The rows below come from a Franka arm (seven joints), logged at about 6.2 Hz.
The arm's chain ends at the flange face. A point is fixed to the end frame.
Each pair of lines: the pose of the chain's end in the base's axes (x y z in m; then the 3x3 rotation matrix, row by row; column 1 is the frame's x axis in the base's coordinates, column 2 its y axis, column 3 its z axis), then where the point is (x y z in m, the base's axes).
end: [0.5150 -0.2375 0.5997], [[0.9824 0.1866 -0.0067], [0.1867 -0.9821 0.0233], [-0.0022 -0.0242 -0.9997]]
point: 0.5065 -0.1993 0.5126
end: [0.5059 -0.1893 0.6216], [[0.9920 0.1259 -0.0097], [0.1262 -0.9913 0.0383], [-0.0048 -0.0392 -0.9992]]
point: 0.4994 -0.1494 0.5351
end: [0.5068 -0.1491 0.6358], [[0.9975 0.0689 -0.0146], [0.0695 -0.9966 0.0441], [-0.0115 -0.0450 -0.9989]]
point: 0.5020 -0.1084 0.5496
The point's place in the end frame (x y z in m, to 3 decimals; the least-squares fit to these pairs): -0.001 -0.037 0.088
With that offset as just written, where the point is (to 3 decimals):
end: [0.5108 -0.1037 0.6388], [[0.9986 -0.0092 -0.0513], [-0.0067 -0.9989 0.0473], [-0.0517 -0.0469 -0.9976]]
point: 0.506 -0.063 0.553
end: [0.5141 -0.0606 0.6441], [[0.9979 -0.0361 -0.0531], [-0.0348 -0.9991 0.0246], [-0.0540 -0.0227 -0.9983]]
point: 0.510 -0.021 0.557
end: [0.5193 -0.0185 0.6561], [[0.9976 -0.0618 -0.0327], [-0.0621 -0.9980 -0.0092], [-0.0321 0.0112 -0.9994]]
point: 0.518 0.018 0.568
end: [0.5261 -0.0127 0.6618], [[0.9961 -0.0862 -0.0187], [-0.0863 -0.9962 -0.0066], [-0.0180 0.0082 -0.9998]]
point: 0.527 0.024 0.574
